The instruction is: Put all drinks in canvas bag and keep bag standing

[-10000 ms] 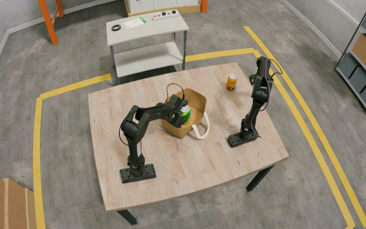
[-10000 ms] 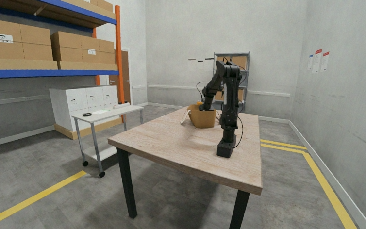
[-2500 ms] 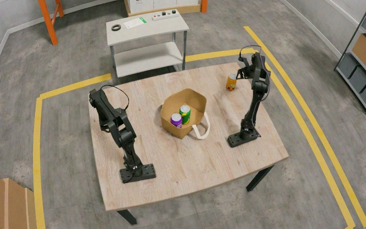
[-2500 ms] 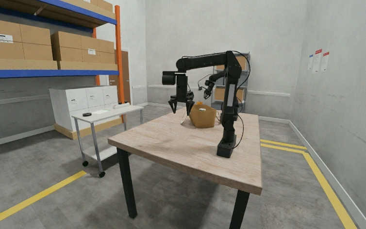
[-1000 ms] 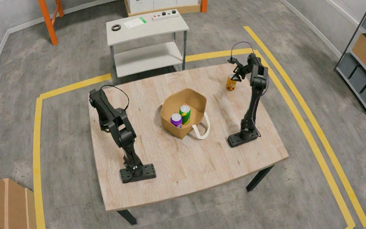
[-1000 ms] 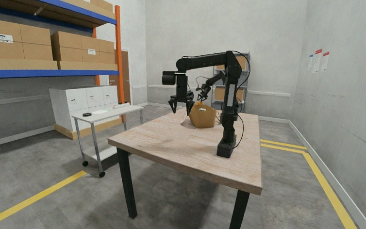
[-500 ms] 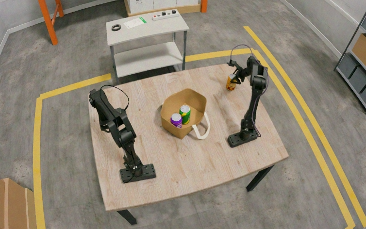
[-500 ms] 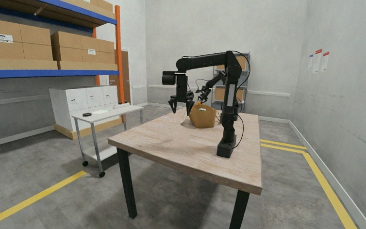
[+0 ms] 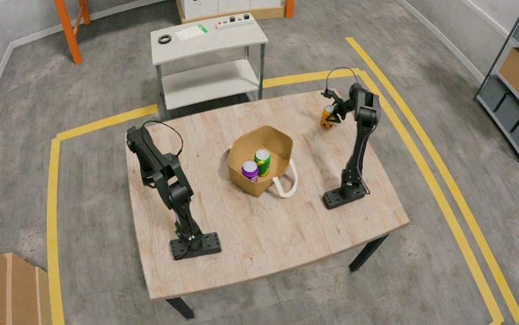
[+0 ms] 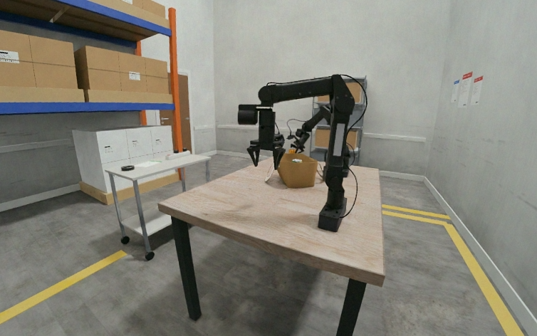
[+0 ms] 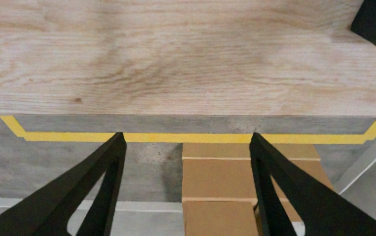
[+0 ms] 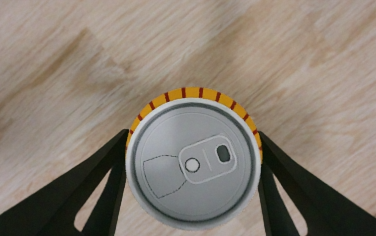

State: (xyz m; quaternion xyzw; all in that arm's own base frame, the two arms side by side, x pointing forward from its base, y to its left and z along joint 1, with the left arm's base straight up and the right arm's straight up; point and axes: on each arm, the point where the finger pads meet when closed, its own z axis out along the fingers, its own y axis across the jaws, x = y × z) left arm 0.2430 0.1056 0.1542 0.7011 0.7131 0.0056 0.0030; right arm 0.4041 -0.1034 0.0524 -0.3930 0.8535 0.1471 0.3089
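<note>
Right now the orange can is 2 cm below my right hand. The rest, counted from my right hand: purple can: 48 cm to the left, 18 cm behind, 2 cm below; then green can: 41 cm to the left, 14 cm behind, 2 cm below.
</note>
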